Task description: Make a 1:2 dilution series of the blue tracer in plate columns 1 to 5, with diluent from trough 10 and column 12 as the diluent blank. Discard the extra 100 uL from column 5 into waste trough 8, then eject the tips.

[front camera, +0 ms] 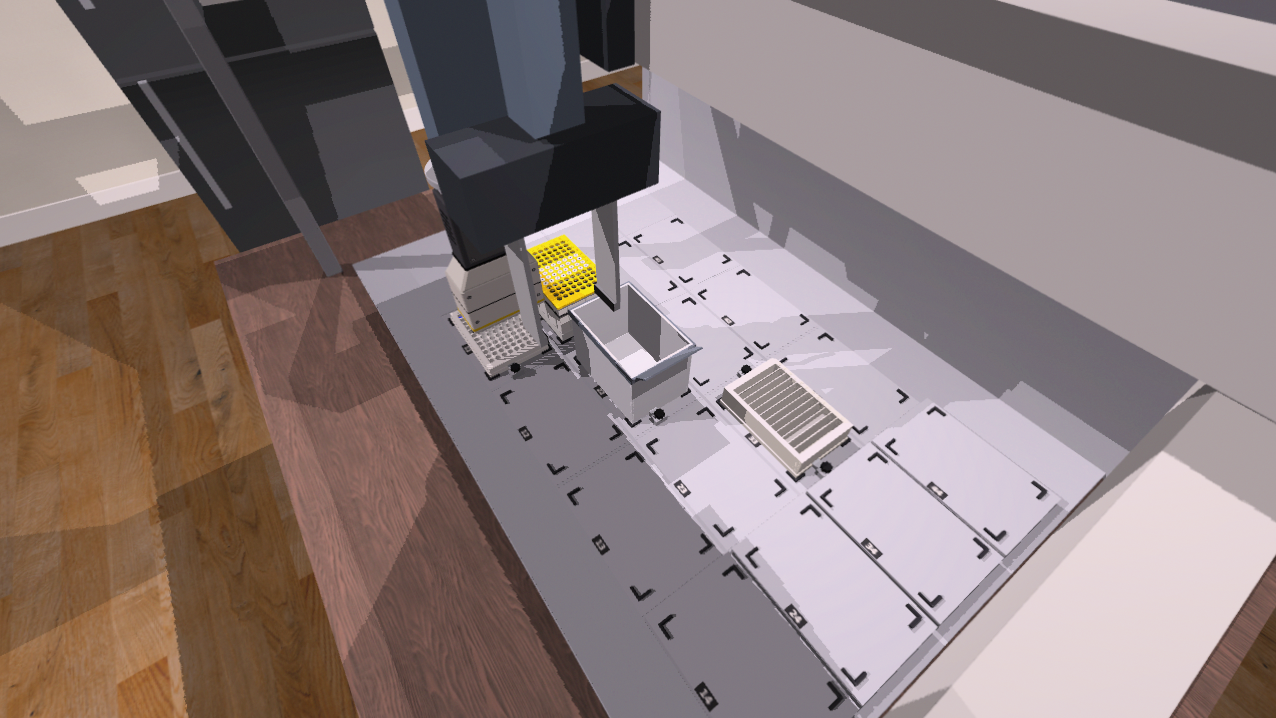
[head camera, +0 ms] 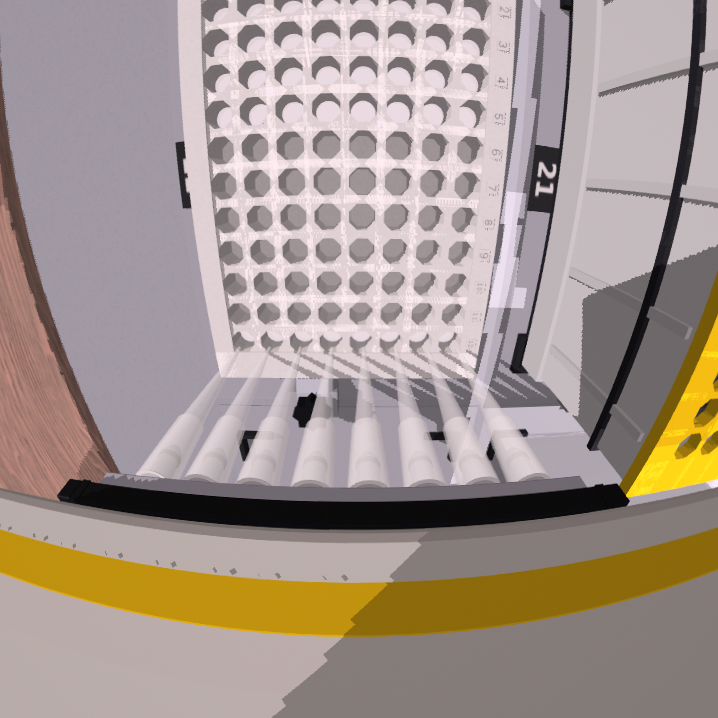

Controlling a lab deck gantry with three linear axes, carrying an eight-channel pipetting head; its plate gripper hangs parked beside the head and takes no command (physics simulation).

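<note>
The plate (front camera: 504, 343) (head camera: 202, 200) lies under the pipetting head (front camera: 490, 285). In the head view, wells in columns 2 to 5 and 12 show light discs, and columns 6 to 11 look grey. Column 1 is out of that view. The head's pale tips (head camera: 368, 442) hang in a row with their lower ends at column 12; their exact depth is unclear. The ribbed trough reservoir (front camera: 825, 446) stands at centre right in the front view; its liquids cannot be told apart. My plate gripper (front camera: 577, 326) hangs parked beside the head, its fingers apart and empty.
A yellow tip rack (front camera: 569, 290) (head camera: 676, 428) stands beside the plate, with white tips in some rows and dark holes in others. An open grey bin (front camera: 660, 388) stands between the rack and the reservoir. A tall wall borders the deck on the right.
</note>
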